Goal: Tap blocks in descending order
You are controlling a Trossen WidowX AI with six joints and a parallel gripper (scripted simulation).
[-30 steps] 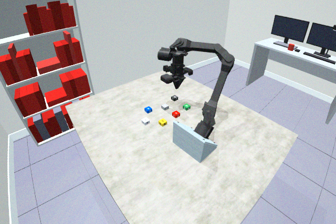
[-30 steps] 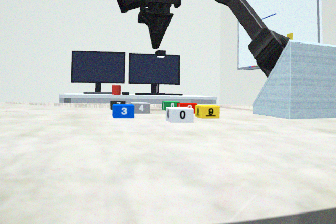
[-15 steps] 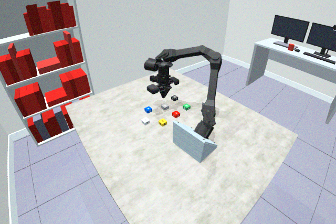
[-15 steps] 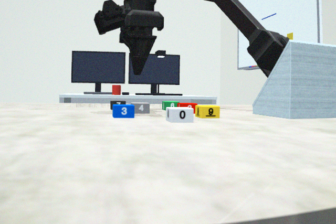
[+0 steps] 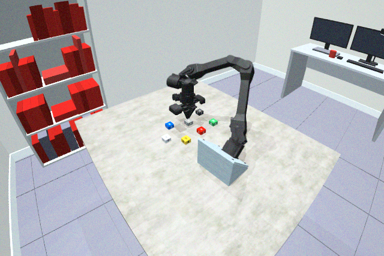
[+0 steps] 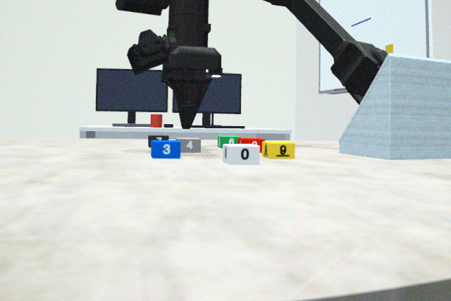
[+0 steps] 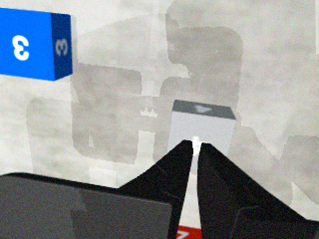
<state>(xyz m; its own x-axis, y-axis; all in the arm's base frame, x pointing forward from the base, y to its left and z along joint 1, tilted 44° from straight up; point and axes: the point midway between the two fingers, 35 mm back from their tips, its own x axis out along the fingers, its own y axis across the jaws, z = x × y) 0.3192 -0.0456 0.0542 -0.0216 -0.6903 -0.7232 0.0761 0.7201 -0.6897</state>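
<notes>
Right now the grey block is 2 cm below my gripper tip. Also, from my gripper tip: blue block 4 cm ahead, 9 cm to the left, 2 cm below; black block 2 cm ahead, 11 cm to the right, 2 cm below; red block 10 cm behind, 2 cm below.
</notes>
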